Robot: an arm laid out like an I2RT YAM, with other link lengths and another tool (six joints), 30 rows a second.
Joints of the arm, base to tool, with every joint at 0 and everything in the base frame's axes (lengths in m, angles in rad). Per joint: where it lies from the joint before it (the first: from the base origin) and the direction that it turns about. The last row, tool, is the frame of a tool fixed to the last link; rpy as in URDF.
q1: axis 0 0 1 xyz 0 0 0.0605
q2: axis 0 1 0 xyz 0.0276 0.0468 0.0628
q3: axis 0 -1 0 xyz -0.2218 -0.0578 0
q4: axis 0 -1 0 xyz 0.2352 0.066 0.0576
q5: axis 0 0 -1 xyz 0.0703 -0.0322 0.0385
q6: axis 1 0 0 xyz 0.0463 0 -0.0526
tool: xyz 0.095 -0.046 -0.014 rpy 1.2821 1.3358 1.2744
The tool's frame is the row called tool.
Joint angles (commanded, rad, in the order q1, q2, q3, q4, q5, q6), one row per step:
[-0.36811, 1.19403, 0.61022, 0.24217, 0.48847, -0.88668]
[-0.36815, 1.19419, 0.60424, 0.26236, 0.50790, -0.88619]
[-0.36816, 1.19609, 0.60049, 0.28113, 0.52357, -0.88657]
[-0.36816, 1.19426, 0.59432, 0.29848, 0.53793, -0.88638]
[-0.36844, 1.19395, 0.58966, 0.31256, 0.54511, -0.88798]
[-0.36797, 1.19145, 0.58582, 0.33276, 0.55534, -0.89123]
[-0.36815, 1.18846, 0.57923, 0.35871, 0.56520, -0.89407]
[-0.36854, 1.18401, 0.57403, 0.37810, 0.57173, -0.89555]
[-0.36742, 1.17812, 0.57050, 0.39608, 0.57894, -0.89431]
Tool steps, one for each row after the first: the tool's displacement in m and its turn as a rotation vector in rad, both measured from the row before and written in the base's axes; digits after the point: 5 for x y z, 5 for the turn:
[-0.00236, -0.00131, 0.00164, -0.01071, -0.01118, -0.01853]
[-0.00157, -0.00112, 0.00161, -0.00956, -0.01017, -0.01478]
[-0.00209, -0.00076, 0.00150, -0.00863, -0.01072, -0.01373]
[-0.00102, -0.00044, 0.00089, -0.00639, -0.00708, -0.00675]
[-0.00113, -0.00041, 0.00306, -0.01132, -0.01403, -0.00858]
[-0.00148, -0.00047, 0.00304, -0.01205, -0.01769, -0.00908]
[-0.00135, -0.00027, 0.00278, -0.00901, -0.01565, -0.00643]
[-0.00126, 0.00011, 0.00354, -0.00809, -0.01940, -0.00614]

